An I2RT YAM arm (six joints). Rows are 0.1 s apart.
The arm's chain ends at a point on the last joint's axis. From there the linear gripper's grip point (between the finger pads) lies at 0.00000 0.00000 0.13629 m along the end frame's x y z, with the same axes.
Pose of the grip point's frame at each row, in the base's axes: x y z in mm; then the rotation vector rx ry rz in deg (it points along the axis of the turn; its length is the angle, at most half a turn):
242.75 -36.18 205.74 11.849 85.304 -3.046
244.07 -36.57 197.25 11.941 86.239 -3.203
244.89 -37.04 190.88 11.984 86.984 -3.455
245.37 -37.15 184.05 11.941 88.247 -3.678
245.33 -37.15 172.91 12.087 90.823 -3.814
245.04 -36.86 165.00 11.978 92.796 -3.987
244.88 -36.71 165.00 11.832 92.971 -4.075
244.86 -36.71 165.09 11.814 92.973 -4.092
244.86 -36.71 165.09 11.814 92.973 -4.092
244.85 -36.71 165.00 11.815 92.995 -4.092
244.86 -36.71 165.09 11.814 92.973 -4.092
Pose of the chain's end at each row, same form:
108.76 -13.03 196.49 11.849 85.304 -3.046
109.98 -13.20 190.23 11.941 86.239 -3.203
110.78 -13.36 185.62 11.984 86.984 -3.455
111.18 -13.41 181.75 11.941 88.247 -3.678
111.18 -13.41 176.72 12.087 90.823 -3.814
111.06 -13.35 173.42 11.978 92.796 -3.987
110.90 -13.30 173.78 11.832 92.971 -4.075
110.88 -13.30 173.87 11.814 92.973 -4.092
110.88 -13.30 173.87 11.814 92.973 -4.092
110.88 -13.30 173.83 11.815 92.995 -4.092
110.88 -13.30 173.87 11.814 92.973 -4.092

